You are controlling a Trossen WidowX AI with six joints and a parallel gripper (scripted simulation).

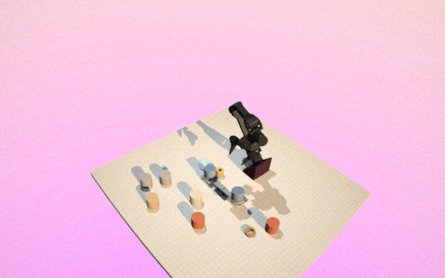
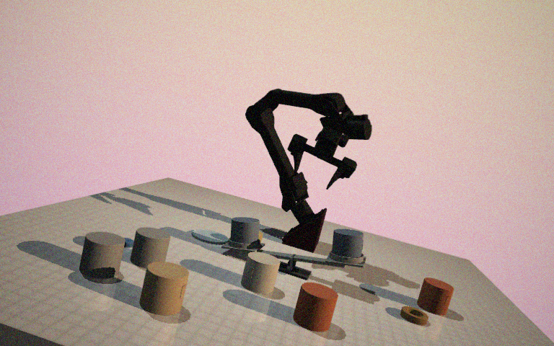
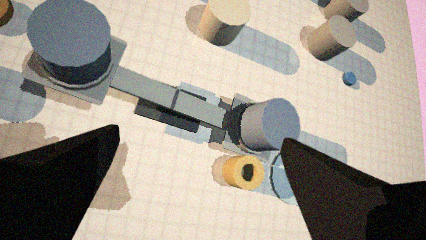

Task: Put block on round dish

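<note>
Right now the pale block is 60 mm ahead of my gripper tip, 130 mm to the right of it and 180 mm below it. Round my gripper tip: short yellow tube (10 mm behind, 110 mm to the right, 200 mm below); round dish (10 mm behind, 230 mm to the right, 220 mm below); grey-blue cup (100 mm ahead, 140 mm to the left, 110 mm below).
</note>
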